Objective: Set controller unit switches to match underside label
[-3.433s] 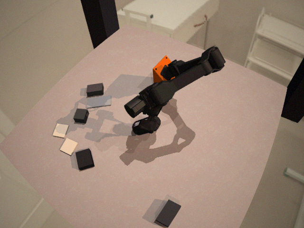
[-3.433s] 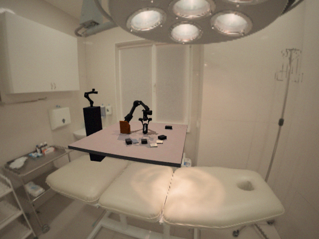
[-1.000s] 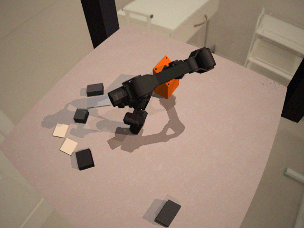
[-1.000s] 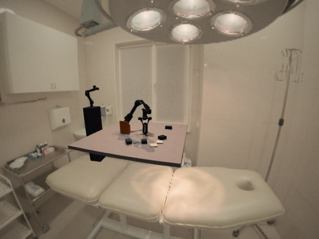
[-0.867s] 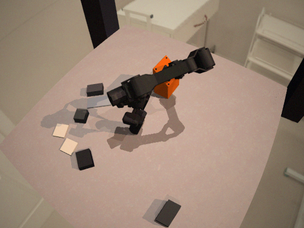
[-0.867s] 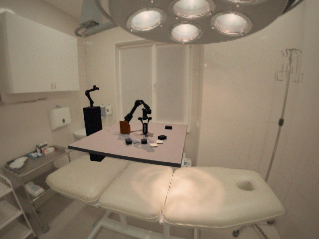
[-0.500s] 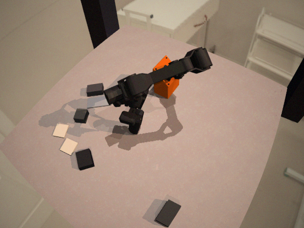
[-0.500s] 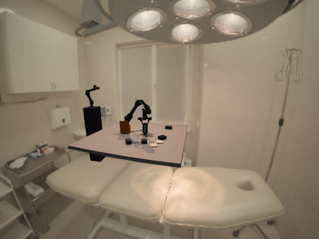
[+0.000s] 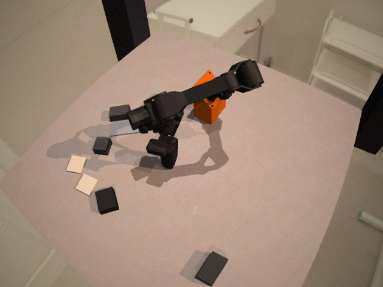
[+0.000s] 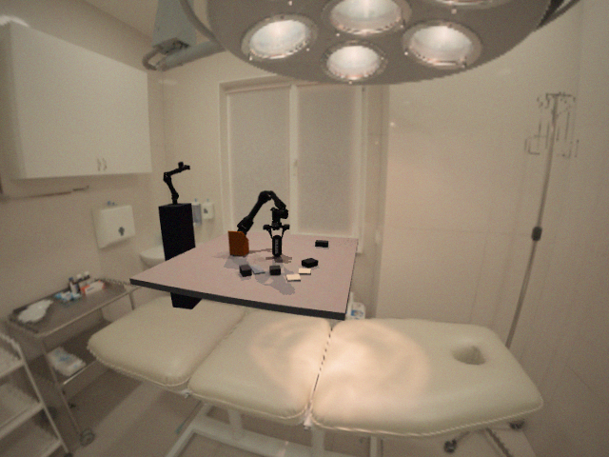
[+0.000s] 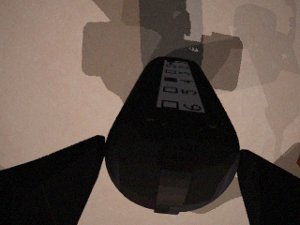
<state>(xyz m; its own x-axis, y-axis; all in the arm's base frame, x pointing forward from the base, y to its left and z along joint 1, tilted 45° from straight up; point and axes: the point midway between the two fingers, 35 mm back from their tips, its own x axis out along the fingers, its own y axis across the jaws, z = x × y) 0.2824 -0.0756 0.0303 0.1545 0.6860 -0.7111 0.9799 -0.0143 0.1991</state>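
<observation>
My gripper tip is now 7 cm past the grey plate, 28 cm to the left of it and 13 cm above it. The rest, counted from my gripper tip: small dark cube 5 cm ahead, 31 cm to the right, 12 cm below.
</observation>
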